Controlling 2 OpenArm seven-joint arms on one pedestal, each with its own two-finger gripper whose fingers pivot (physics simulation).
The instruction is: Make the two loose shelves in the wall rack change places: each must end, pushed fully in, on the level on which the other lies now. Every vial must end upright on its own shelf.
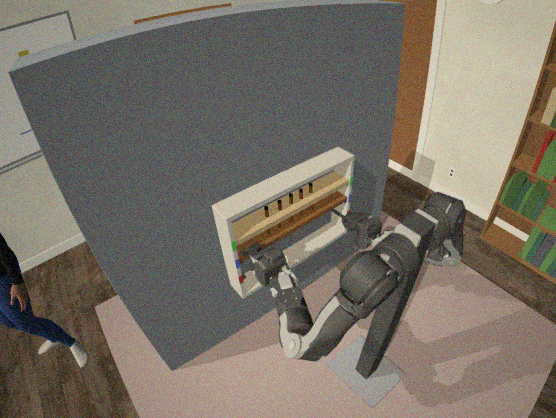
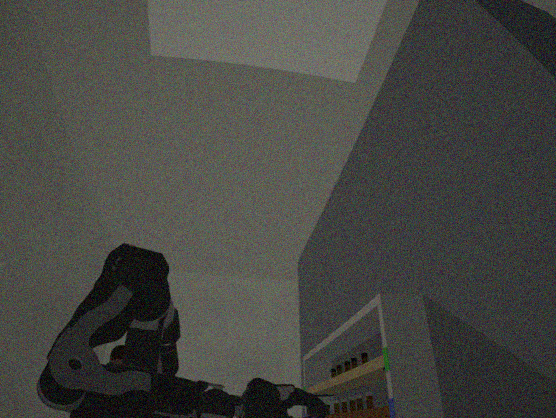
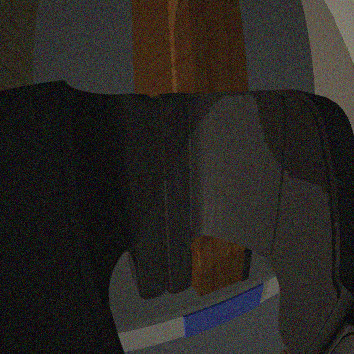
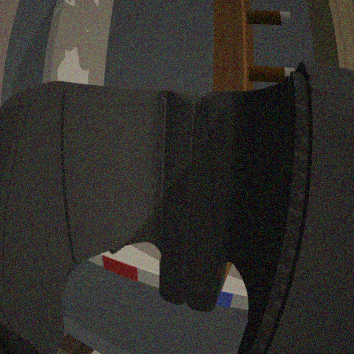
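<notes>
The pale wood shelf (image 1: 325,191) (image 2: 350,376) (image 4: 345,30) lies at the green-marked upper level with several upright vials (image 1: 291,198) (image 2: 364,357). The dark brown shelf (image 1: 337,202) (image 2: 375,413) (image 3: 215,40) (image 4: 230,45) lies below it at the blue-marked level, with vials (image 2: 369,402) (image 4: 265,17) upright on it. My left gripper (image 1: 252,248) (image 3: 167,292) is shut and empty, close to the brown shelf's left end; contact cannot be told. My right gripper (image 1: 334,212) (image 4: 187,302) is shut and empty near the rack's right end, beside the brown shelf's level.
The white wall rack (image 1: 222,240) (image 2: 381,320) is set in the grey wall (image 1: 200,125). Its side carries a blue mark (image 1: 237,263) (image 3: 222,310) (image 4: 224,299) and a lower red mark (image 1: 241,279) (image 4: 120,268). The rack's bottom board (image 1: 320,239) lies below both shelves.
</notes>
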